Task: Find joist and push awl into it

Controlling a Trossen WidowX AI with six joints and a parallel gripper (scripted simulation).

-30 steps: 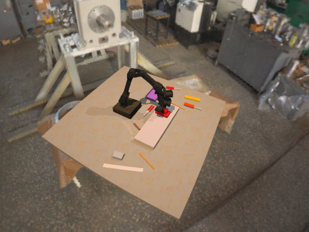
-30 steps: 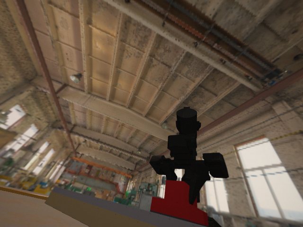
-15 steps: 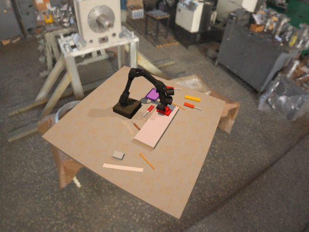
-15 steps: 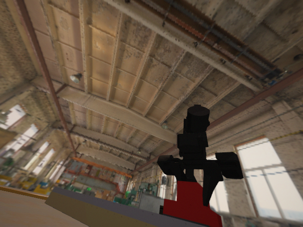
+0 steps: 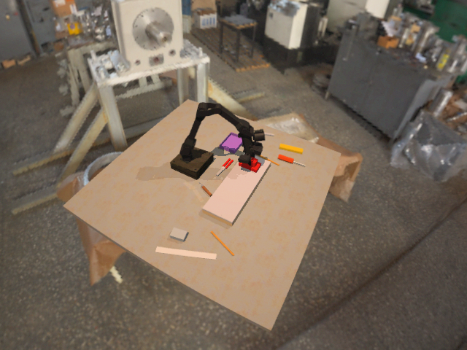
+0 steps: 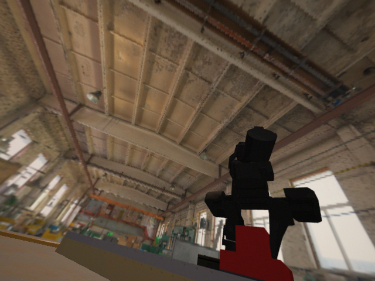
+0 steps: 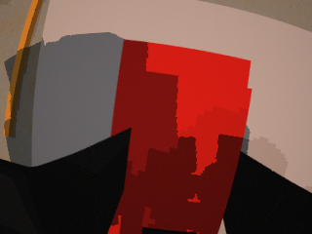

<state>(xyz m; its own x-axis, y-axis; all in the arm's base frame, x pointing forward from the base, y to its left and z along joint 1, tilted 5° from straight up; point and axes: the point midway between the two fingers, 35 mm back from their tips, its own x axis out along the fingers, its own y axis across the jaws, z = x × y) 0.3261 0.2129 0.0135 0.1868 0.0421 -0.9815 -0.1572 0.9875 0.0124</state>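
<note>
Right now the indicator window is 4 cm behind my gripper tip, 1 cm to the right of it and 3 cm above it. Also, from my gripper tip: purple tray (24 cm behind, 13 cm to the left, 5 cm below); awl (13 cm behind, 29 cm to the right, 6 cm below); stud finder (2 cm behind, 2 cm above).
</note>
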